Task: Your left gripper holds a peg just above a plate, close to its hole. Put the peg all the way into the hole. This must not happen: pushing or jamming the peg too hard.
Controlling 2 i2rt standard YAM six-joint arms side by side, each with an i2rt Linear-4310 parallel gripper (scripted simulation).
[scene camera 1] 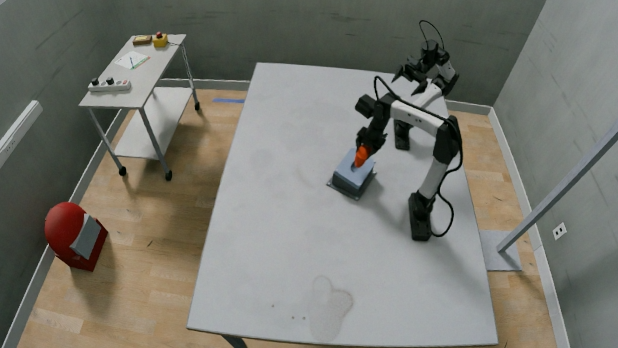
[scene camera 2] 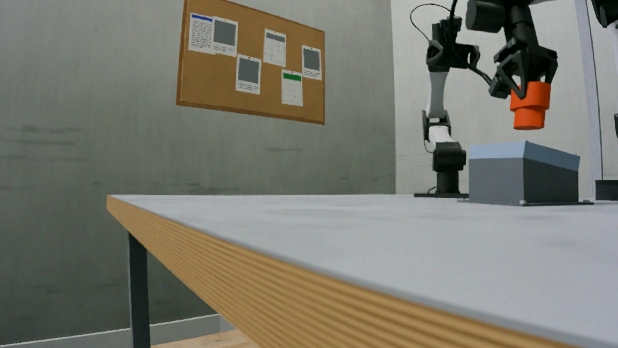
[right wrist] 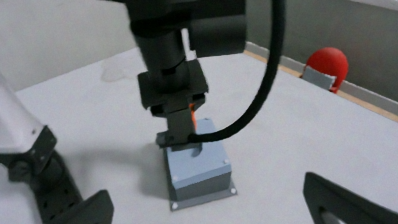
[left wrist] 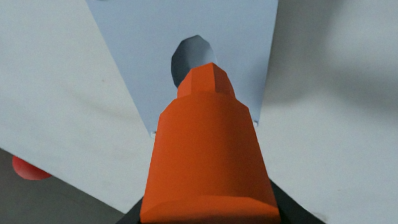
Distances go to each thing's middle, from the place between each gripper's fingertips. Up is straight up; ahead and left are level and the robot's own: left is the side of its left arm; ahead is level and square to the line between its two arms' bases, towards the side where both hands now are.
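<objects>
Left hand: 10 mm short of blue-grey plate [scene camera 2: 525,149], 20 mm to the left of it, 110 mm above it. Orange peg [scene camera 2: 530,112], from left hand: 10 mm to the right of it, 20 mm below it.
Orange peg, from right hand: 150 mm ahead of it, 200 mm to the left of it, 200 mm below it. Blue-grey plate, from right hand: 160 mm ahead of it, 180 mm to the left of it, 290 mm below it.
</objects>
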